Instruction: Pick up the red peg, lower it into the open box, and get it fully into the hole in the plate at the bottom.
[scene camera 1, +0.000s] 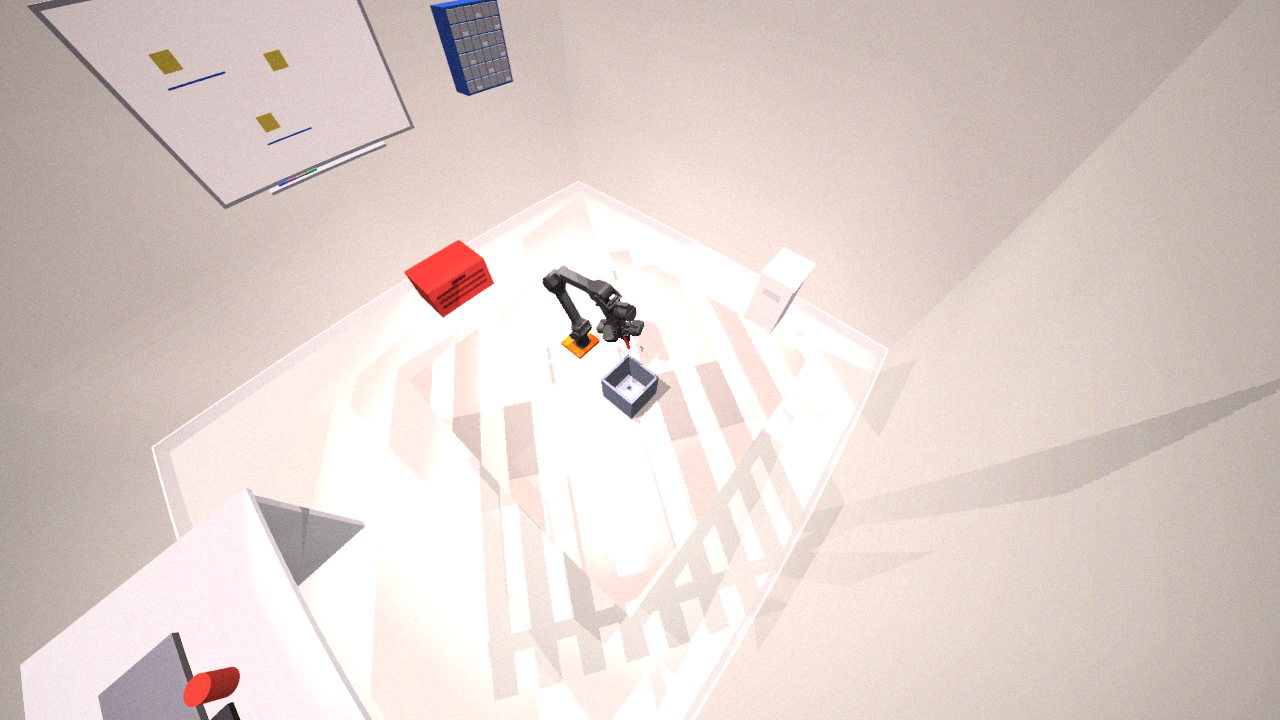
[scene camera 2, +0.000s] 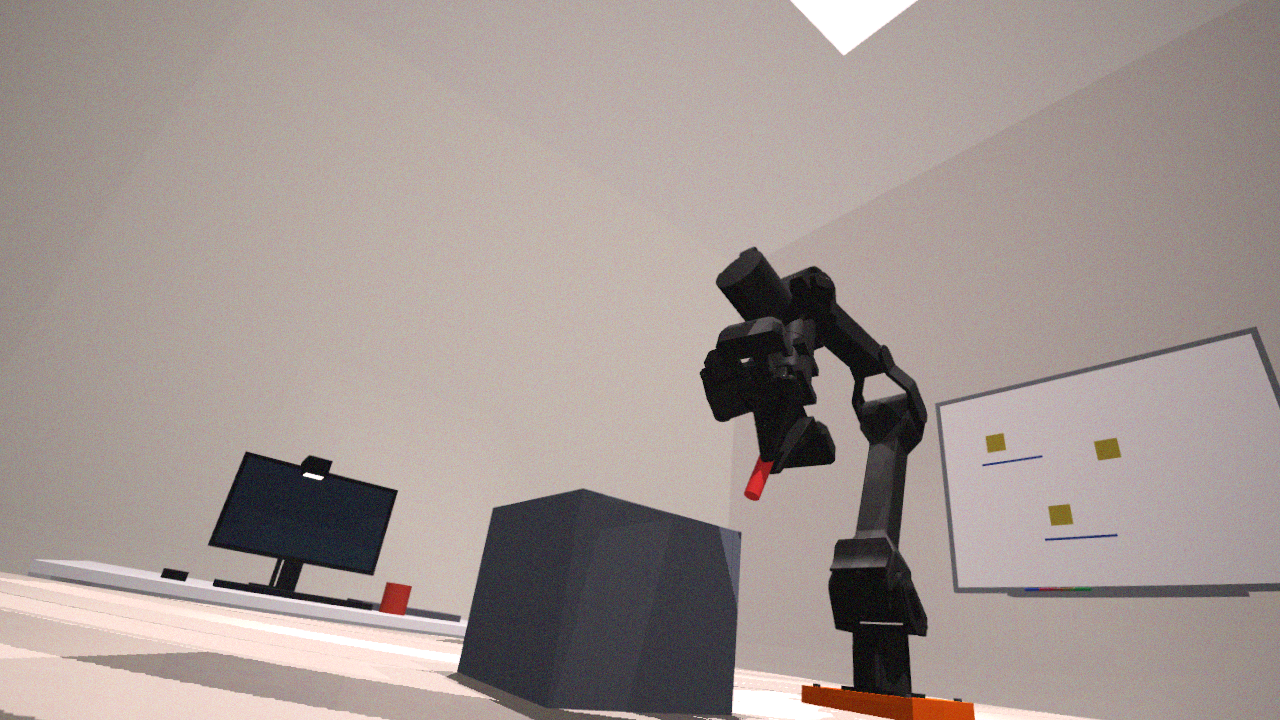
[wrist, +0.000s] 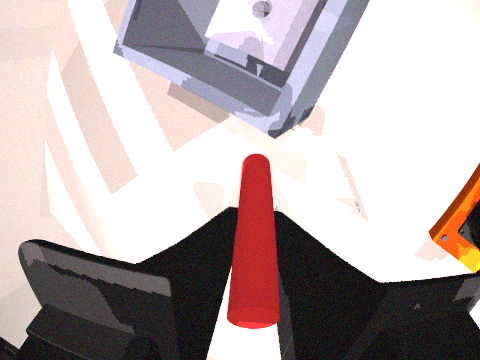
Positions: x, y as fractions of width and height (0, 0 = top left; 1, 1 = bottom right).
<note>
In view: my gripper (scene camera 2: 0.60, 0.65), a grey box (scene camera 1: 0.49, 0.51) and a red peg (wrist: 0.53, 0.84).
The grey box shows as well in the wrist view (wrist: 0.36, 0.13). My gripper shows as well in scene camera 1 (scene camera 1: 0.49, 0.47) and in the wrist view (wrist: 0.53, 0.61).
</note>
